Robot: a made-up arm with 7 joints.
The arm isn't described. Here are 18 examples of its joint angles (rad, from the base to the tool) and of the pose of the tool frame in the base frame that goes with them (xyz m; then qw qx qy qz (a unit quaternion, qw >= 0)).
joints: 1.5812 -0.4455 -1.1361 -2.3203 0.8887 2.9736 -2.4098
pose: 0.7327 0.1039 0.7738 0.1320 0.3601 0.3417 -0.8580
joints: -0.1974 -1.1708 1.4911 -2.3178 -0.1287 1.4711 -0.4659
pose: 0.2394 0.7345 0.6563 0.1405 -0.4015 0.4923 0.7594
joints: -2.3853 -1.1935 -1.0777 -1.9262 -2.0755 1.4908 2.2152
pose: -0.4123 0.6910 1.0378 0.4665 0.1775 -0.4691 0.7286
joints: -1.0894 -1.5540 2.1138 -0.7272 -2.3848 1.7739 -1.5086
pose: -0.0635 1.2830 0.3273 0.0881 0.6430 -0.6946 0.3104
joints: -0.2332 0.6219 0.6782 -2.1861 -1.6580 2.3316 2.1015
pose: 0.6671 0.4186 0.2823 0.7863 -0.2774 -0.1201 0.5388
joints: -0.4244 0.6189 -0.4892 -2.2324 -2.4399 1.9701 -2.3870
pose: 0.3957 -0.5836 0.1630 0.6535 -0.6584 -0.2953 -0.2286
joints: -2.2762 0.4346 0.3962 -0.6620 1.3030 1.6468 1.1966
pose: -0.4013 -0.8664 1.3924 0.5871 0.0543 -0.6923 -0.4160
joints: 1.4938 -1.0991 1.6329 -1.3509 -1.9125 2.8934 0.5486
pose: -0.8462 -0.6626 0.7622 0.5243 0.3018 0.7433 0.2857
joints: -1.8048 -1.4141 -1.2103 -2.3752 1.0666 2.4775 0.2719
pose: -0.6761 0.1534 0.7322 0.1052 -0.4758 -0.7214 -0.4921
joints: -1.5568 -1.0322 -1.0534 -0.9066 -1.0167 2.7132 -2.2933
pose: -0.4320 0.7177 1.4261 0.5910 0.2808 0.7548 0.0461
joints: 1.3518 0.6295 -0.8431 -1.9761 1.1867 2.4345 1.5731
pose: 0.8070 0.3742 0.4842 0.9728 0.1903 -0.0428 -0.1246
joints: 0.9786 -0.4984 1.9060 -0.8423 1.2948 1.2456 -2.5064
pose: -0.9272 -0.3003 1.3728 0.7448 -0.2761 0.2125 0.5691
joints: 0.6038 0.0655 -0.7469 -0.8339 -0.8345 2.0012 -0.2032
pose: 0.6514 -0.0580 1.6436 0.5547 -0.6388 0.0630 0.5293
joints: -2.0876 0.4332 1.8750 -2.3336 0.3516 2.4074 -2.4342
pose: 0.8115 -0.2821 0.6929 0.1828 0.2313 0.2449 -0.9236
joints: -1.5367 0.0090 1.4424 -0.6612 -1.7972 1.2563 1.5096
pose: 0.5160 -0.1657 1.7308 0.5908 -0.6501 -0.1301 -0.4598
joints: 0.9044 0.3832 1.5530 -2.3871 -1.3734 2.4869 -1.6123
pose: -0.6418 0.4035 0.5677 0.9416 0.2830 0.0286 0.1800
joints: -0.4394 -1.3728 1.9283 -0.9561 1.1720 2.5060 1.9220
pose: -0.6397 1.0386 0.6578 0.6855 0.3253 -0.1857 0.6243
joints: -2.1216 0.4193 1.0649 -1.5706 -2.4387 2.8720 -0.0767
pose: 0.4327 -0.8467 0.8581 0.2338 -0.4085 0.5480 0.6915
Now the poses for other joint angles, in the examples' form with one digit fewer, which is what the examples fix.
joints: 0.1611 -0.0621 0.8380 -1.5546 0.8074 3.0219 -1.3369
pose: 0.505 0.605 1.283 0.032 0.354 0.600 -0.717
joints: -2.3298 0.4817 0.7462 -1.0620 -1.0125 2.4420 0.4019
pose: -0.198 -1.017 1.205 0.828 -0.494 0.248 -0.094
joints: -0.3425 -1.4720 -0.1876 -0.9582 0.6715 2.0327 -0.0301
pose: -0.967 0.164 1.352 0.119 -0.625 -0.721 0.273
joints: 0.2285 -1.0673 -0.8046 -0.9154 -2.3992 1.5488 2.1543
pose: -0.609 -0.653 1.458 0.146 -0.521 -0.107 -0.834
